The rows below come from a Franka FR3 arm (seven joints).
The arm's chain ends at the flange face. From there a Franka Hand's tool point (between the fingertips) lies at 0.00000 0.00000 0.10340 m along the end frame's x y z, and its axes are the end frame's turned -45 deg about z.
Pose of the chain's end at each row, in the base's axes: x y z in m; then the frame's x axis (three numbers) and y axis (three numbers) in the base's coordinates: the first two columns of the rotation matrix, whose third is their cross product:
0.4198 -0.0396 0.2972 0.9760 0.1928 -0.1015 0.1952 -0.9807 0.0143
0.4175 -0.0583 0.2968 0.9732 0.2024 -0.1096 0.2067 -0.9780 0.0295
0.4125 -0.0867 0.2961 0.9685 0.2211 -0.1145 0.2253 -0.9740 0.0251
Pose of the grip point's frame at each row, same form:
0.4098 -0.0431 0.1943 0.5521 0.8298 -0.0819 0.8282 -0.5571 -0.0617
0.4070 -0.0636 0.1941 0.5420 0.8347 -0.0984 0.8343 -0.5484 -0.0566
0.4015 -0.0919 0.1934 0.5255 0.8451 -0.0987 0.8441 -0.5324 -0.0632

